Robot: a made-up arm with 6 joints.
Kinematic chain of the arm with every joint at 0, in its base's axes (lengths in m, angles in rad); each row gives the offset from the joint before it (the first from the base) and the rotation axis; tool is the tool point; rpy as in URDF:
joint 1: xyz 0 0 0.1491 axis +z
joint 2: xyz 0 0 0 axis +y
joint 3: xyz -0.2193 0 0.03 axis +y
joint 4: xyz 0.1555 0 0.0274 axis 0.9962 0 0.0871
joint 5: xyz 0 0 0 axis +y
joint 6: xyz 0.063 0 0.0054 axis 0.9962 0 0.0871
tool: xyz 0 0 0 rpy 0 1.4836 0
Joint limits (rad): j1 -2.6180..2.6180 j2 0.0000..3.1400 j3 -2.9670..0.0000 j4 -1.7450..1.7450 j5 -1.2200..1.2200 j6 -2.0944..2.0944
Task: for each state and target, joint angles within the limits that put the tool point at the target. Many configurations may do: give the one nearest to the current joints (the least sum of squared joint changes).
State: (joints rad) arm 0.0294 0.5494 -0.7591 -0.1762 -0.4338 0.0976
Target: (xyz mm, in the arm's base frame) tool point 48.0 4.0 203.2
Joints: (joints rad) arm 0.0456 0.7602 0.0000 -0.1868 -0.1563 0.0976
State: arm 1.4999 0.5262 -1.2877 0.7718 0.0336 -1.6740
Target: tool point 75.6 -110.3 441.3
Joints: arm 2.1093 0.2512 -1.3060 0.8086 -0.1850 -1.6740
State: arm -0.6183 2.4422 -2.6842 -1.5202 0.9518 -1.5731
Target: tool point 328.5 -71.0 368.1
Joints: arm -0.0363 2.2972 -2.6006 -1.4629 1.2176 -1.5731
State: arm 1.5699 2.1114 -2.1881 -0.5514 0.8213 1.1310
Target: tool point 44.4 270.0 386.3
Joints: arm 1.5073 1.8044 -2.0381 -0.5415 0.9840 1.1310
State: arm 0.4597 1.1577 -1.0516 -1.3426 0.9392 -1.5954
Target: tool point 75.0 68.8 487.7
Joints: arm 1.0425 1.1042 -1.6296 -1.3987 0.5025 -1.5954
